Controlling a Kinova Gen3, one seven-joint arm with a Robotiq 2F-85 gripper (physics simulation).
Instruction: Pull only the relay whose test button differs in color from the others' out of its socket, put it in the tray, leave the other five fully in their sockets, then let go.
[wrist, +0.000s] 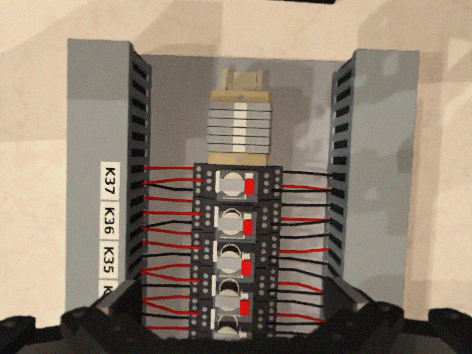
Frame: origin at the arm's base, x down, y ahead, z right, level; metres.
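Where they show: gripper, fingertip midpoint: (233, 298).
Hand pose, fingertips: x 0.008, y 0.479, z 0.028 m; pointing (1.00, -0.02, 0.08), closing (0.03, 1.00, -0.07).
Note:
After its pixels a point has its place.
Four relays with red test buttons (236, 186) @(z -0.020, x 0.075, y 0.476 m) (234, 223) @(z 0.006, x 0.075, y 0.477 m) (232, 260) @(z 0.031, x 0.075, y 0.477 m) (230, 300) @(z 0.059, x 0.075, y 0.477 m) sit in a column in their black sockets. A fifth relay (228, 331) @(z 0.081, x 0.075, y 0.477 m) shows in part at the bottom edge, its button hidden behind the gripper's body. A button of a different color does not show. My gripper (233, 298) @(z 0.028, x 0.008, y 0.479 m) is open and empty, its fingers apart on both sides of the lower relays, over the wiring and the duct edges. A thin dark strip of the tray (312, 1) @(z -0.175, x 0.141, y 0.530 m) shows at the top edge.
Grey slotted ducts stand left (97, 110) @(z -0.065, x 0.080, y 0.378 m) and right (385, 120) @(z -0.071, x 0.080, y 0.574 m) of the column. Red and black wires run from the sockets to both ducts. A grey terminal block (222, 131) @(z -0.058, x 0.097, y 0.464 m) sits above the relays on the rail. Labels K37 (110, 181) @(z -0.017, x 0.080, y 0.389 m), K36 and K35 lie on the left duct.

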